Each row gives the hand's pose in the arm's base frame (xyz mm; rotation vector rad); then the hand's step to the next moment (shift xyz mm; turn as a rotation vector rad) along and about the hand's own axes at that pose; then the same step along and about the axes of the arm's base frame.
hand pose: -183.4 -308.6 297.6 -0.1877 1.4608 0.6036
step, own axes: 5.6 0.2 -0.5 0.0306 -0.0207 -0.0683
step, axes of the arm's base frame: -0.6 1.4 -5.4 -0.0496 -0.0415 -0.0430
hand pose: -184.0 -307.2 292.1 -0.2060 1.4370 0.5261
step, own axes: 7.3 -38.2 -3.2 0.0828 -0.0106 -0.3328
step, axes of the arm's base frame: 15.1 -33.0 -14.3 -0.2863 -0.1381 -0.1290
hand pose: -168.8 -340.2 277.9 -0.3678 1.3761 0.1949
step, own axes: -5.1 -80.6 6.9 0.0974 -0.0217 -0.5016
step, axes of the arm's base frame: 33.3 -71.8 17.4 -0.4348 -0.2114 -0.1668
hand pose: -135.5 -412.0 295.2 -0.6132 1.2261 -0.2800
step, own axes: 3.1 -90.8 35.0 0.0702 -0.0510 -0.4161
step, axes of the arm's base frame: 44.8 -64.9 57.1 -0.3602 -0.1966 -0.1109
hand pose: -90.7 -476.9 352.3 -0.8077 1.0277 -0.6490
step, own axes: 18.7 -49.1 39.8 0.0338 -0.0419 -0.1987
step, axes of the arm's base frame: 39.0 -31.0 43.1 -0.1736 -0.1038 -0.0386
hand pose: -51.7 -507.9 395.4 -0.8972 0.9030 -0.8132
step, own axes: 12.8 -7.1 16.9 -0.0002 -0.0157 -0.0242
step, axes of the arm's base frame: 18.7 -9.1 8.2 -0.0250 -0.0131 0.0061
